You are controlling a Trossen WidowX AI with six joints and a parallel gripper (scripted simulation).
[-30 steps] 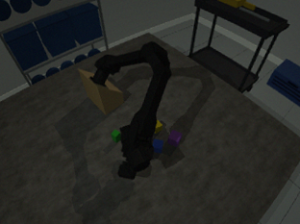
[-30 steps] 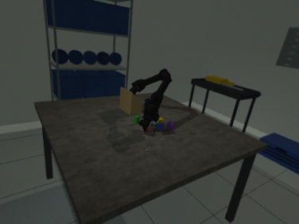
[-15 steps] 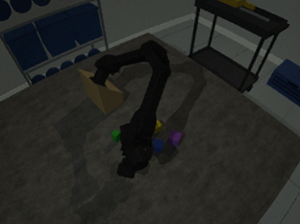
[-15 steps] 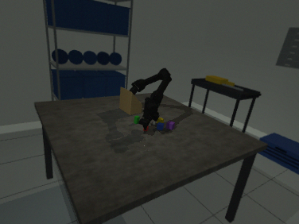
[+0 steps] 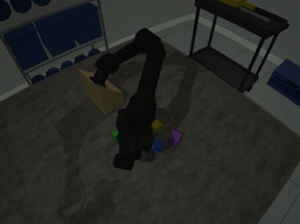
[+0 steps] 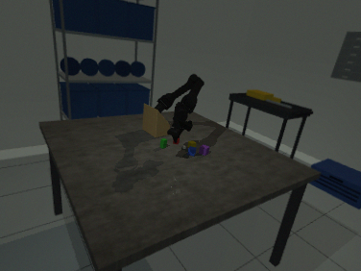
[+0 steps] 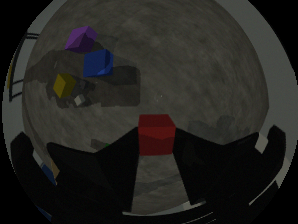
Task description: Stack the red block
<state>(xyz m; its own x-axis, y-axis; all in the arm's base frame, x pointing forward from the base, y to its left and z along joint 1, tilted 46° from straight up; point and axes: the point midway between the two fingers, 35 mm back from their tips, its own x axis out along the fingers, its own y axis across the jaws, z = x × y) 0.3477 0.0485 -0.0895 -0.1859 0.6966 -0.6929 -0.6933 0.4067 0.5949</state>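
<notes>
The tiny white piece is 90 mm behind my gripper tip, 120 mm to the left of it and 90 mm below it. The rest, counted from my gripper tip: red block 10 mm above; then yellow block 90 mm behind, 170 mm to the left, 80 mm below; then blue block 10 mm behind, 120 mm to the left, 80 mm below.
</notes>
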